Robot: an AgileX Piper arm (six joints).
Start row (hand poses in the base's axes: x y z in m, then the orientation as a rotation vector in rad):
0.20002 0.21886 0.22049 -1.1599 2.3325 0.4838
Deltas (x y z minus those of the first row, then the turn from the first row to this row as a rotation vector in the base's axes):
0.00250 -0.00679 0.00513 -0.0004 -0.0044 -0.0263
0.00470 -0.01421 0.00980 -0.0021 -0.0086 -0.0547
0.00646 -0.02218 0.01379 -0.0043 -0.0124 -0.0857
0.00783 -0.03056 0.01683 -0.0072 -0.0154 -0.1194
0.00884 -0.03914 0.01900 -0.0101 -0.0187 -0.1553
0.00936 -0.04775 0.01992 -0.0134 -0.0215 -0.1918
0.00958 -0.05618 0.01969 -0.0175 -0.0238 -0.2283
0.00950 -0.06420 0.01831 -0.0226 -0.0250 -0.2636
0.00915 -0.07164 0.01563 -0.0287 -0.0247 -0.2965
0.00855 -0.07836 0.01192 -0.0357 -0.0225 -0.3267
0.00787 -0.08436 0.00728 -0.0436 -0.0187 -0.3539
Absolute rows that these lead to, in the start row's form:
0.20252 0.21207 0.22562 -1.1279 2.3412 0.4710
0.20472 0.20465 0.23029 -1.0939 2.3512 0.4561
0.20648 0.19668 0.23428 -1.0569 2.3625 0.4400
0.20785 0.18830 0.23732 -1.0167 2.3754 0.4226
0.20886 0.17972 0.23949 -0.9738 2.3882 0.4042
0.20938 0.17111 0.24041 -0.9301 2.4012 0.3854
0.20960 0.16268 0.24018 -0.8866 2.4143 0.3659
0.20952 0.15466 0.23880 -0.8449 2.4276 0.3465
0.20917 0.14722 0.23612 -0.8063 2.4413 0.3278
0.20857 0.14050 0.23241 -0.7712 2.4557 0.3102
0.20789 0.13450 0.22777 -0.7399 2.4706 0.2937

